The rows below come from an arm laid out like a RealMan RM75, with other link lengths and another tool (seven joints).
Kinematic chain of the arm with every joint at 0, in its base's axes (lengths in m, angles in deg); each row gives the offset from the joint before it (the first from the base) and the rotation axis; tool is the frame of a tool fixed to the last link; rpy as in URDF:
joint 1: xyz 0 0 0.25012 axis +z
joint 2: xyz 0 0 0 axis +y
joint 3: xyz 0 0 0.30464 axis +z
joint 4: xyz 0 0 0 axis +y
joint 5: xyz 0 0 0.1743 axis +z
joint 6: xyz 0 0 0 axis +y
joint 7: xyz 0 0 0.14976 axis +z
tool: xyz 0.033 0.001 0.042 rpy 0 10.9 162
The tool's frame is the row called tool.
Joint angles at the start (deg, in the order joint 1, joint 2, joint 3, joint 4, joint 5, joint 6, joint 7): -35.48 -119.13 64.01 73.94 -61.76 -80.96 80.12
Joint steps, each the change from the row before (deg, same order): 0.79 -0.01 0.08 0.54 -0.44 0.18 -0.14; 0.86 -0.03 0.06 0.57 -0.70 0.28 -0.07; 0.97 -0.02 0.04 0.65 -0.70 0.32 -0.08; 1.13 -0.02 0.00 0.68 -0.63 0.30 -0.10; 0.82 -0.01 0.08 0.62 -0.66 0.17 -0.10; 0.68 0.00 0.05 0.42 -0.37 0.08 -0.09; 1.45 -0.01 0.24 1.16 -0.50 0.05 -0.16
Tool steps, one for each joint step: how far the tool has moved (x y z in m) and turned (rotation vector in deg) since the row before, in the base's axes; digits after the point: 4 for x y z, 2 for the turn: -0.0022 -0.0016 0.0016 0.36 -0.42 0.38; -0.0017 -0.0017 0.0021 0.46 -0.68 0.32; -0.0022 -0.0018 0.0025 0.56 -0.67 0.39; -0.0034 -0.0021 0.0026 0.60 -0.62 0.58; -0.0014 -0.0020 0.0021 0.38 -0.58 0.24; -0.0020 -0.0017 0.0013 0.23 -0.32 0.32; -0.0041 -0.0043 0.0023 0.47 -0.27 0.44
